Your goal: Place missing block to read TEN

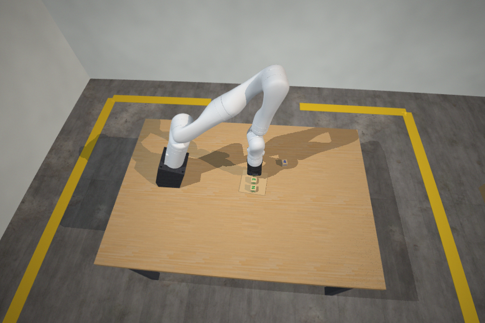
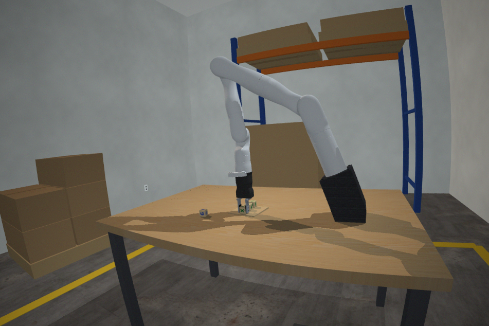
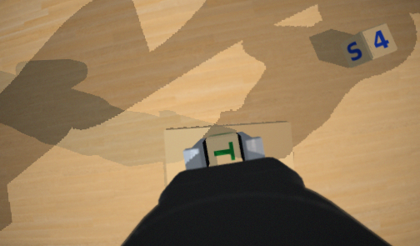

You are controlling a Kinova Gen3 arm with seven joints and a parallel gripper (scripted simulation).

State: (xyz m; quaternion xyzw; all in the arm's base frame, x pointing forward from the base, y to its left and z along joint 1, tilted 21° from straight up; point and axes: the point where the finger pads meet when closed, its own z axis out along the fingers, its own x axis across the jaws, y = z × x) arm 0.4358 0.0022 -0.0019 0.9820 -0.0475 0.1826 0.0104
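Now: hand 10 mm above the T block. Also, from my hand: mat (50 mm to the right, 20 mm below, 10 mm behind); then E block (50 mm to the right, 10 mm below, 10 mm behind).
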